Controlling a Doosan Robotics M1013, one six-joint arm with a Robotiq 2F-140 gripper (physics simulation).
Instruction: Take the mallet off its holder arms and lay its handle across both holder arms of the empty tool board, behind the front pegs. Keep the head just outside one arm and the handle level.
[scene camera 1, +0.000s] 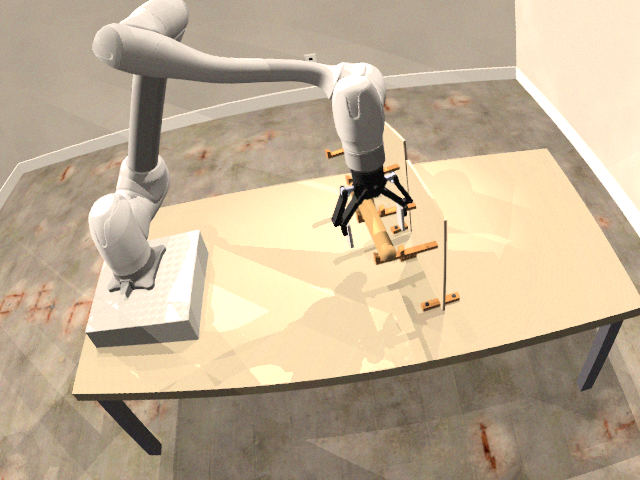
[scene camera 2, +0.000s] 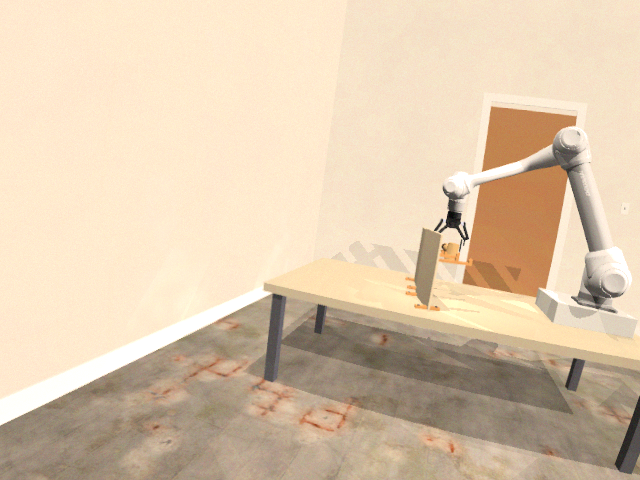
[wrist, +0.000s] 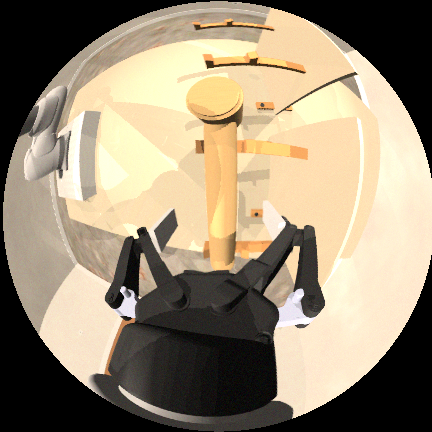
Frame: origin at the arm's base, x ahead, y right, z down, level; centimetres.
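Seen in the pictures: gripper, fingertip midpoint: (scene camera 1: 376, 235) (wrist: 218, 213); arm's base, link origin: (scene camera 1: 137, 269) (scene camera 2: 593, 305) (wrist: 63, 150).
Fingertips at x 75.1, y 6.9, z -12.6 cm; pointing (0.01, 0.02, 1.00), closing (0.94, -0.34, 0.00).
Offsets run from my fingertips to a thing's top centre. "*": to the spot under its first point. Level surfaces: height alone.
The mallet @(dx -0.4, dy -3.7, dz -5.8 cm) (scene camera 1: 379, 232) (scene camera 2: 452, 249) (wrist: 221, 185) lies with its handle across the two holder arms (wrist: 272, 148) of the nearer tool board (scene camera 1: 426, 217) (scene camera 2: 426, 266) (wrist: 320, 160). Its round head @(* dx -3.4, dy -13.8, dz -5.6 cm) (wrist: 215, 97) is just outside one arm, on the side toward the empty tool board @(* dx +7.1, dy -29.7, dz -8.3 cm) (scene camera 1: 395, 142) (wrist: 310, 45). The empty board's holder arms (scene camera 1: 334, 152) (wrist: 252, 61) bear nothing. My gripper (scene camera 1: 376, 228) (wrist: 218, 213) is open, pointing down, with one finger on each side of the handle, apart from it. In scene camera 1 it partly hides the head.
The boards stand upright on small orange feet (scene camera 1: 440, 301) (scene camera 2: 427, 307) on the table @(dz +21.7 cm) (scene camera 1: 542, 248) (scene camera 2: 361, 294). The arm's white base block (scene camera 1: 170, 289) (scene camera 2: 594, 315) (wrist: 87, 155) is at the table's other end. The nearer board's face is close beside one finger.
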